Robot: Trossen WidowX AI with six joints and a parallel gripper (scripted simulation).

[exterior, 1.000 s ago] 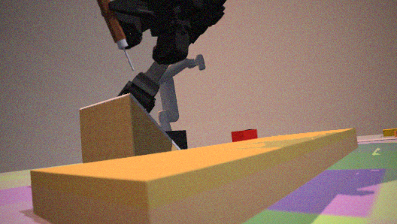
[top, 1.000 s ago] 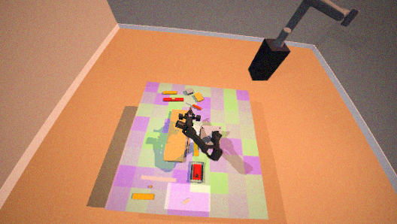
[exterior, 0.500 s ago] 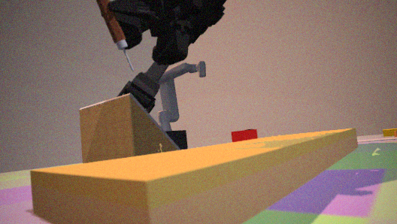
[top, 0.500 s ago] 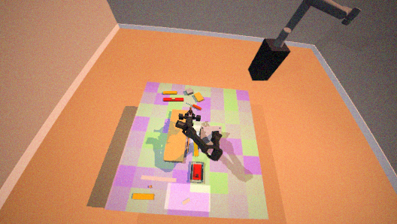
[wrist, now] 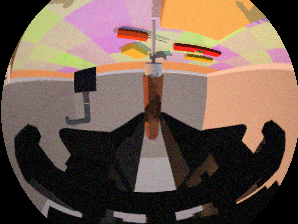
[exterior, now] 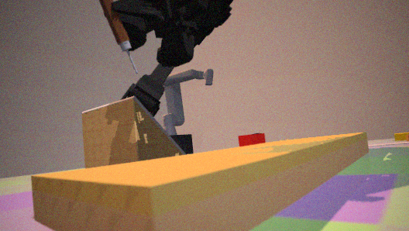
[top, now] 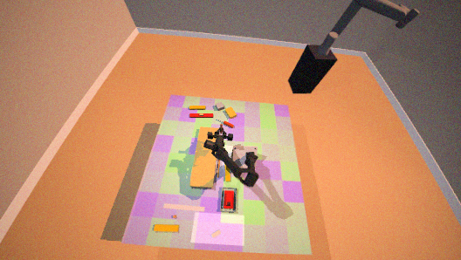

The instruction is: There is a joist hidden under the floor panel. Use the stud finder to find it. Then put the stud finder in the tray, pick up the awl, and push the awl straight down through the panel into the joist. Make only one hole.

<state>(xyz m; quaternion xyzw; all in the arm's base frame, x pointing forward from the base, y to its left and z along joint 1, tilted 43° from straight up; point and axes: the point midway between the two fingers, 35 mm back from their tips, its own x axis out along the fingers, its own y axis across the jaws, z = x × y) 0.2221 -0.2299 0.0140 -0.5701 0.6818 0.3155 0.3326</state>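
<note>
Right now my gripper tip is 40 mm above the awl and 20 mm to the right of it. The rest, counted from my gripper tip: red stud finder 510 mm to the left, 190 mm below, 30 mm behind; grey tray 500 mm to the left, 230 mm below, 30 mm behind; red level 280 mm to the right, 230 mm below, 180 mm ahead.
</note>
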